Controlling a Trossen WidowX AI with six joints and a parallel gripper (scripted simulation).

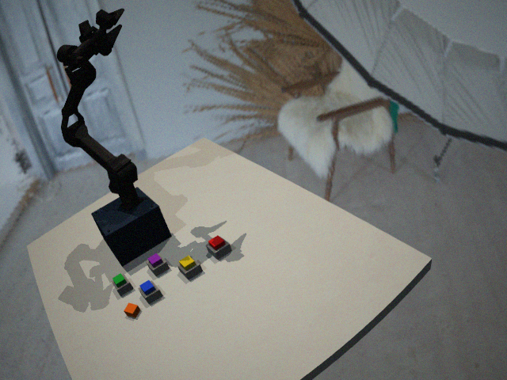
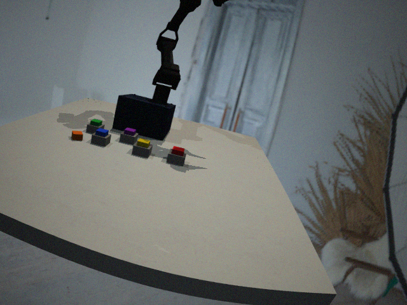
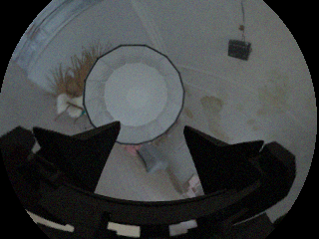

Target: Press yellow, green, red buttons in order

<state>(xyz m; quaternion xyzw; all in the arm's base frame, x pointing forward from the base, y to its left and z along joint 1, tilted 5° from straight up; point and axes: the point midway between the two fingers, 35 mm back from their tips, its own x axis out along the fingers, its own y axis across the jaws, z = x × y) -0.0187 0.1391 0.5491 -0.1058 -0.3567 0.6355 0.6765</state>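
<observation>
Now: gripper tip 63 cm above the yellow button, 33 cm short of it and 23 cm to the left of it. Also, from my gripper tip: green button (63 cm below, 40 cm to the right, 21 cm ahead); then red button (63 cm below, 35 cm ahead, 13 cm to the right); then purple button (63 cm below, 28 cm to the right, 24 cm ahead).
</observation>
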